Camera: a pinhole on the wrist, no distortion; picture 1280 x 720 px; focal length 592.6 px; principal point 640.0 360.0 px. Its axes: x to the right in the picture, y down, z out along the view. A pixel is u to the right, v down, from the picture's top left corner.
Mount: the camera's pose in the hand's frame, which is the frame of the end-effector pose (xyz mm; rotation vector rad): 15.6 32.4 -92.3 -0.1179 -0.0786 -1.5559
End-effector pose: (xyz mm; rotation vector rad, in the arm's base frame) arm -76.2 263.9 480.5 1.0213 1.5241 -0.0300
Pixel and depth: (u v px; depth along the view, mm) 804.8 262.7 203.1
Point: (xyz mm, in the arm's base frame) 15.6 193.0 460.5
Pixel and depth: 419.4 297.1 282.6
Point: 164.3 266.0 531.4
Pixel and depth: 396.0 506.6 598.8
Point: 527.3 319.4 400.6
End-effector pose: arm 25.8 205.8 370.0 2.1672 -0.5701 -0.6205
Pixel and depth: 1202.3 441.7 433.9
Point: -73.4 119.4 -124.6
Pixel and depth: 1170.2 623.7 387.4
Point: 35.3 52.9 -71.6
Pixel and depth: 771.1 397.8 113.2
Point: 28.1 165.0 368.0
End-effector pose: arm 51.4 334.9 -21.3 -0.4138 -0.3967 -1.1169
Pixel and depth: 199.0 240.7 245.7
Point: 250.8 516.8 45.4
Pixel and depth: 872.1 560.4 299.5
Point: 36.9 330.3 232.9
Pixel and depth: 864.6 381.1 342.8
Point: -8.9 419.0 229.8
